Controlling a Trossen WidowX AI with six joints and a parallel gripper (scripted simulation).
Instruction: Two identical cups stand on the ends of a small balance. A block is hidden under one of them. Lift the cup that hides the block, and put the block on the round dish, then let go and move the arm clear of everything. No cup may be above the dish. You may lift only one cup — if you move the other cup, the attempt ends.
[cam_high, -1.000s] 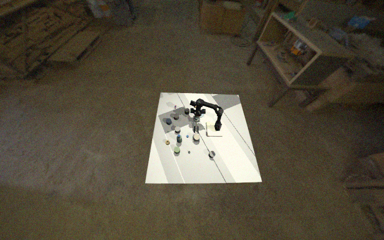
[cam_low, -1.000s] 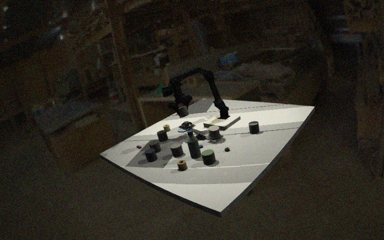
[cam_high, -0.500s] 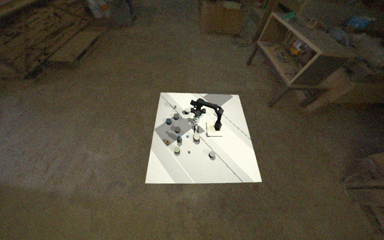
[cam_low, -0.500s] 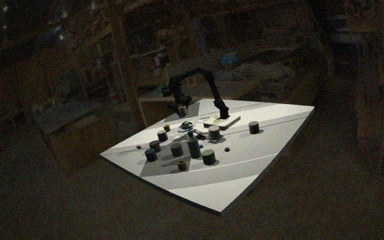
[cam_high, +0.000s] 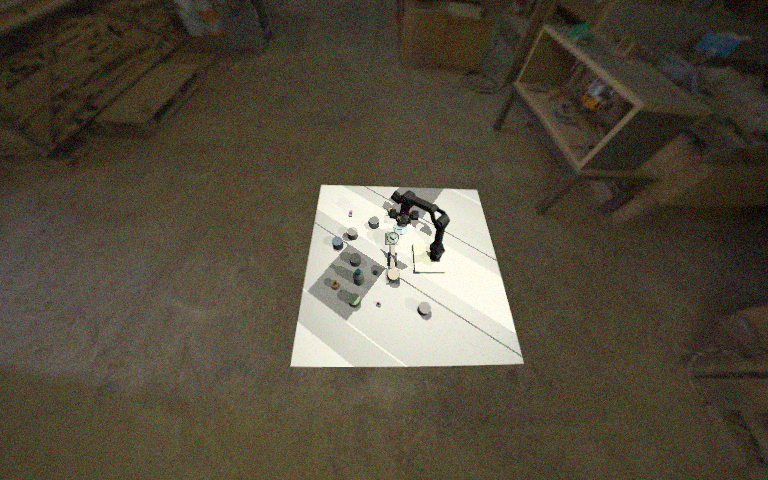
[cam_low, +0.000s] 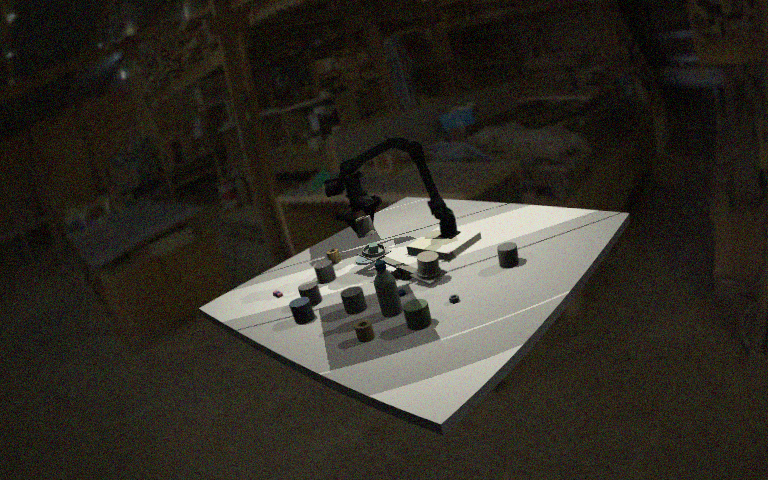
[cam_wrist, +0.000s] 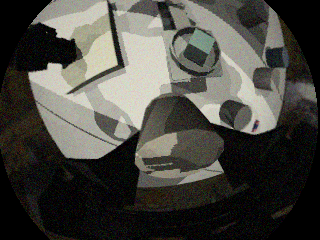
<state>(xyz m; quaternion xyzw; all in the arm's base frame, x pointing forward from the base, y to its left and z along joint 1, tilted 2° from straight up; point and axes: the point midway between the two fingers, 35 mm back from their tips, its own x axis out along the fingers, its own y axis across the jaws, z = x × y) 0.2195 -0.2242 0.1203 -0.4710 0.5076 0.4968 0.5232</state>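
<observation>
The teal block lies 10 cm to the left of my gripper tip, 6 cm ahead of it and 4 cm below it. Round my gripper tip: tall bottle (38 cm to the left, 29 cm ahead, 1 cm below); pale blue round dish (12 cm below, 2 cm to the right); cup (2 cm to the right, 1 cm above).
</observation>
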